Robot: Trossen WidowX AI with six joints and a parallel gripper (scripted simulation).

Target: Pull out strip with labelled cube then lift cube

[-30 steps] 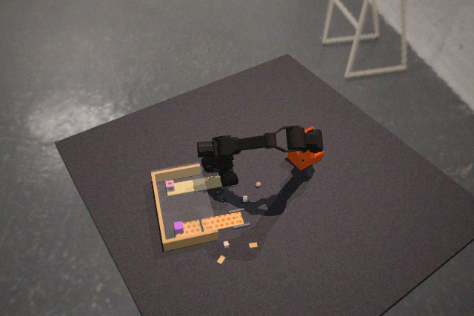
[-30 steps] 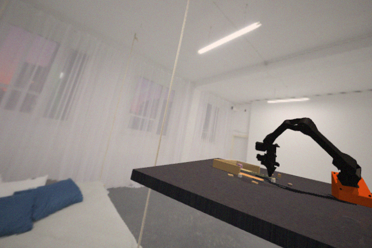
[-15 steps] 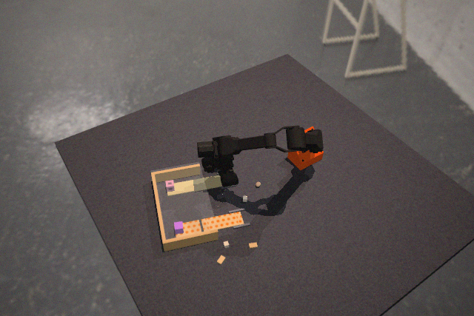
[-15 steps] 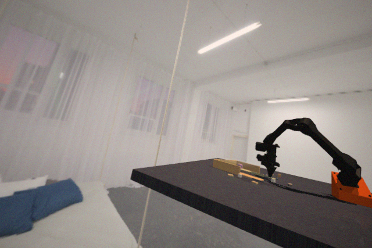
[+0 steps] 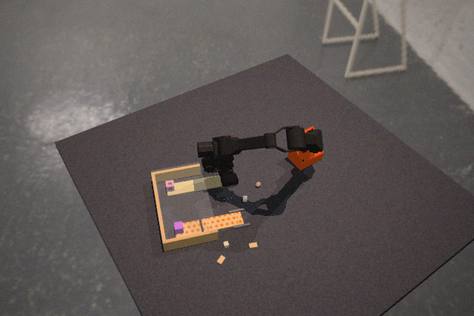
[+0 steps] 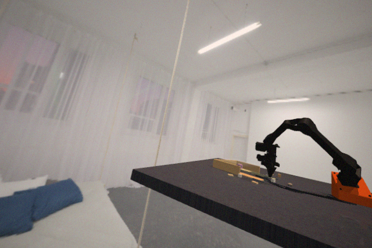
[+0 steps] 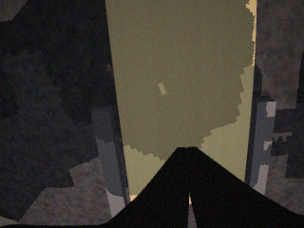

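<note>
Right now my gripper tip is 90 mm short of the plain strip and 40 mm to the left of it. Also, from my gripper tip: labelled cube 200 mm ahead, 90 mm to the right, 20 mm above.
</note>
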